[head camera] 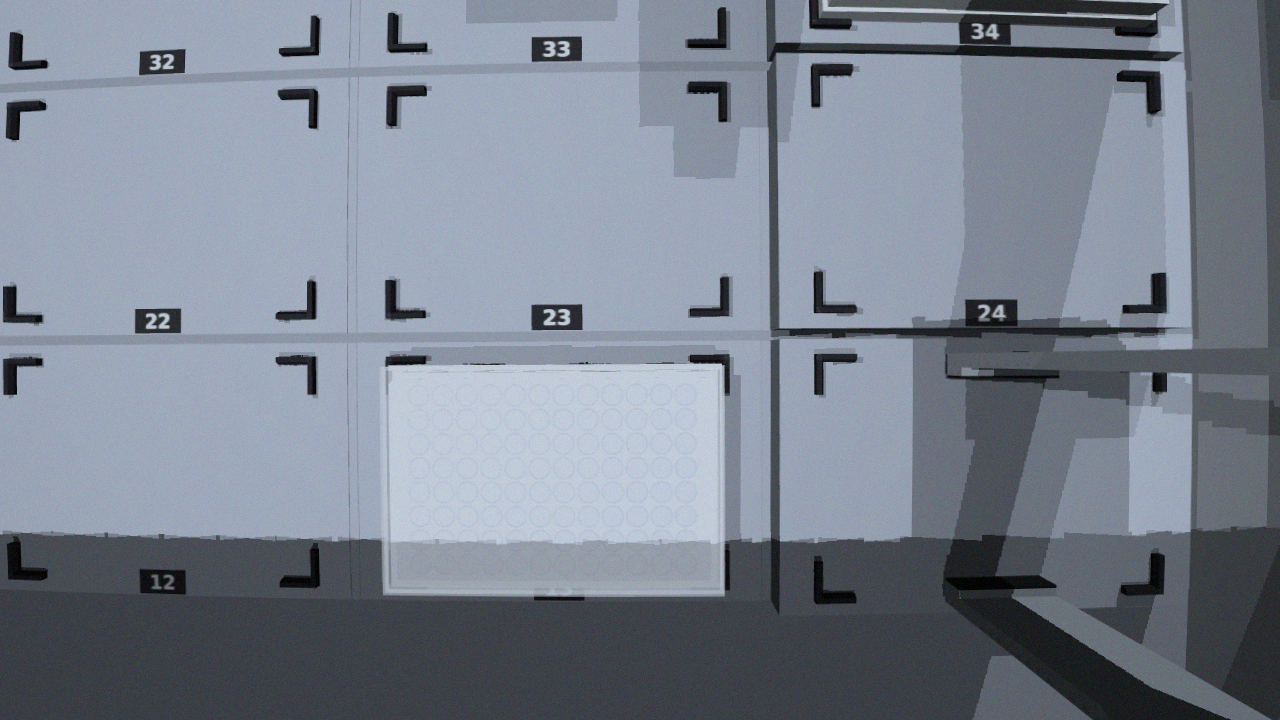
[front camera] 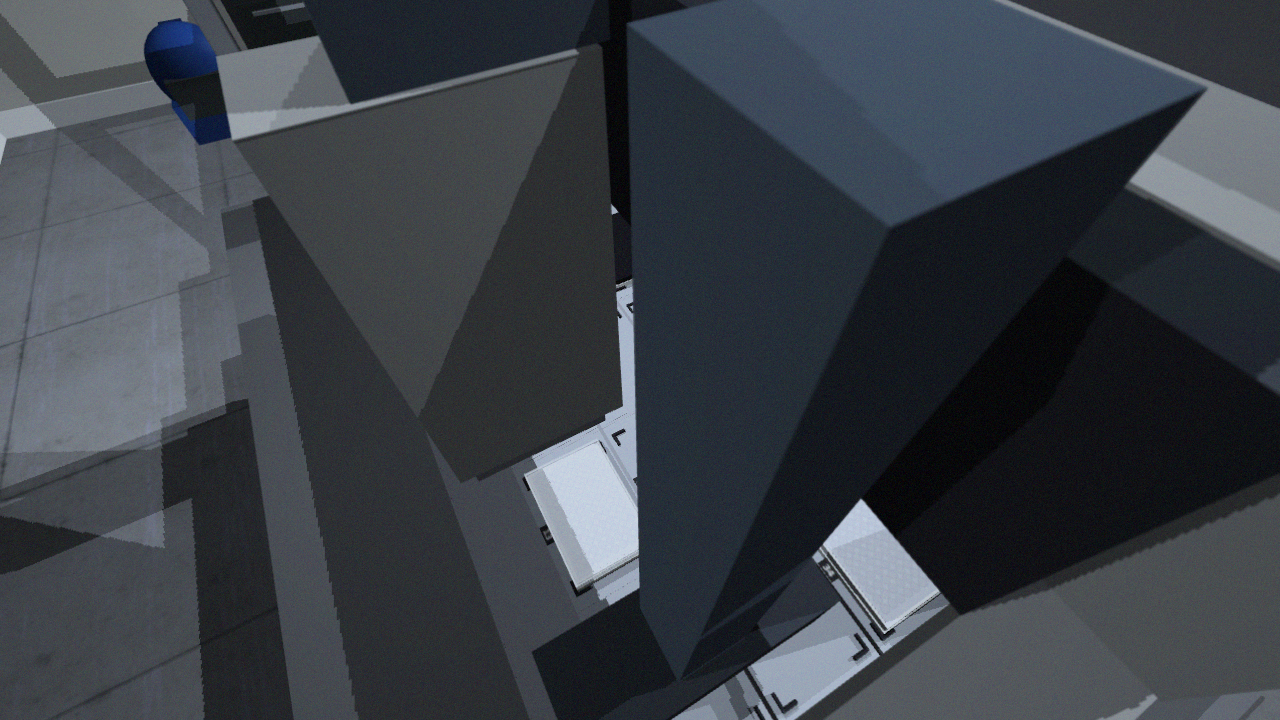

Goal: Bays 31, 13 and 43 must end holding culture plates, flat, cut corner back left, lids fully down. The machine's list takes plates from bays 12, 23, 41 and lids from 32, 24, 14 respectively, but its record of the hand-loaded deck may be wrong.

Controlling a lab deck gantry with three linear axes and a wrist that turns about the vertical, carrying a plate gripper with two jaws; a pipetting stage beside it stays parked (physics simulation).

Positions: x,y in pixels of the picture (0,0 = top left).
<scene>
my gripper: head camera 994,477; front camera 673,672
black-topped plate: front camera 622,240; not seen in the head camera view (out of frame)
thin clear lid: head camera; front camera
same spot on thin clear lid: [head camera: 527,481] = [front camera: 584,498]
</scene>
